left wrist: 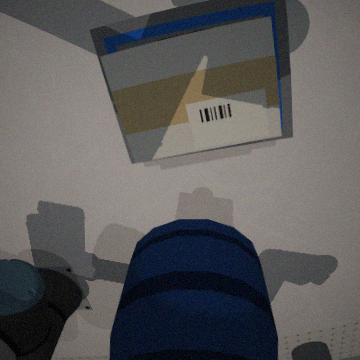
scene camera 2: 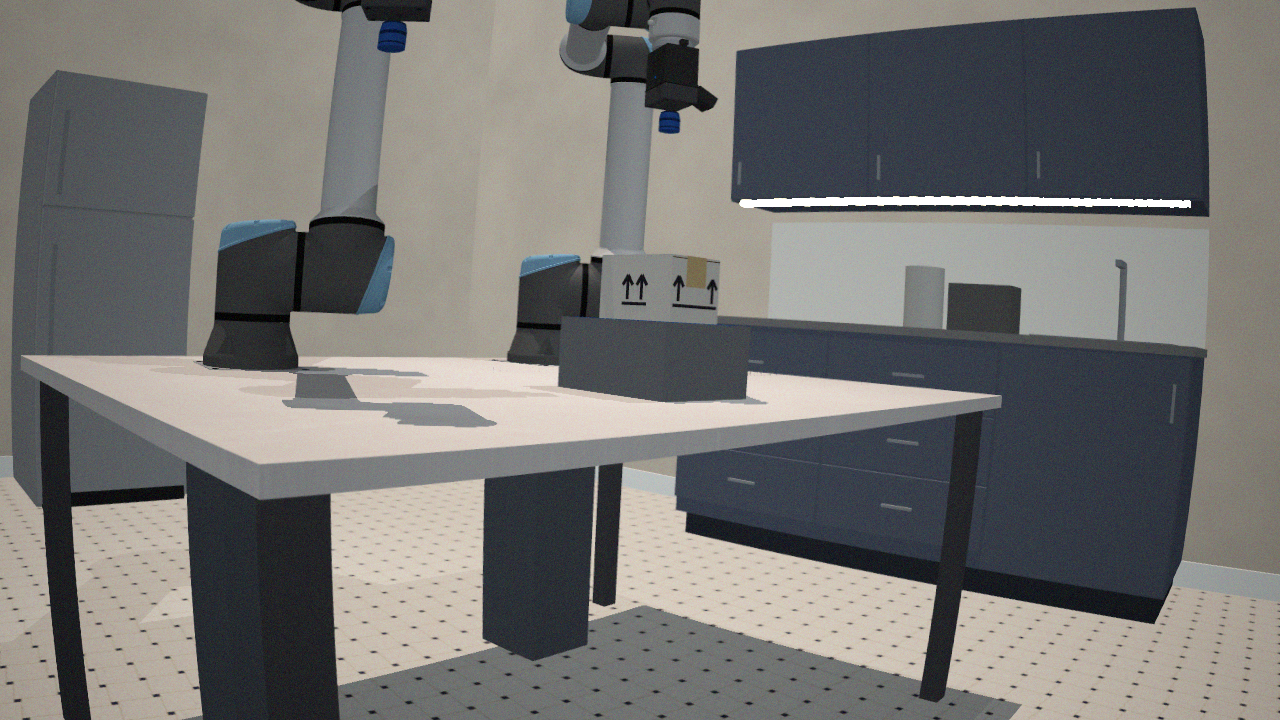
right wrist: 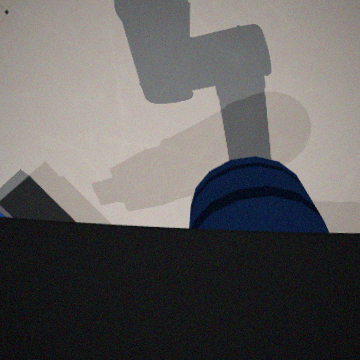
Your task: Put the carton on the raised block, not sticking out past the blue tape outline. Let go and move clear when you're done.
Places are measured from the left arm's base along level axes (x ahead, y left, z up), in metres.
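Pixels of known places: left hand at its tool point: [left wrist: 194, 269] [scene camera 2: 669, 131]; right hand at its tool point: [scene camera 2: 391, 48] [right wrist: 247, 208]; left arm's base at its link origin: [scene camera 2: 544, 362]; right arm's base at its link origin: [left wrist: 52, 288] [scene camera 2: 250, 366].
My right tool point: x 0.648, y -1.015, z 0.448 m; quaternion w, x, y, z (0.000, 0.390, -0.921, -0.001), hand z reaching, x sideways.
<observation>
For each thing: its top centre in the pictures, then the offset to it from my right tool point. "*": a spot on its surface instead.
- white carton at its top centre: [left wrist: 194, 96] [scene camera 2: 661, 257] dz -0.220, dx +0.002, dy +0.593 m
- dark grey raised block at its top centre: [left wrist: 197, 84] [scene camera 2: 655, 321] [right wrist: 18, 260] dz -0.328, dx +0.003, dy +0.585 m
- blue tape outline at a spot on its surface: [left wrist: 225, 19] * dz -0.328, dx +0.062, dy +0.650 m
The white carton [scene camera 2: 662, 291] [left wrist: 165, 105], with brown tape and a barcode label, sits upright and flat on the dark grey raised block [scene camera 2: 648, 362] [left wrist: 285, 50] [right wrist: 37, 205]. In the left wrist view the blue tape outline [left wrist: 225, 19] shows past the carton's far and right edges; along the near and left edges the carton hides it, so its fit there cannot be told. My left suction cup [scene camera 2: 669, 122] [left wrist: 195, 260] is open and empty, well above the carton and apart from it. My right suction cup [scene camera 2: 392, 37] [right wrist: 257, 192] is open and empty, high above the table.
The block stands on the pale table [scene camera 2: 268, 479] near its right back part. The right arm's base [scene camera 2: 250, 344] and the left arm's base [scene camera 2: 534, 344] stand along the back. A blue counter [scene camera 2: 1083, 447] and a grey fridge [scene camera 2: 116, 268] stand behind. Arm shadows cross the table.
</observation>
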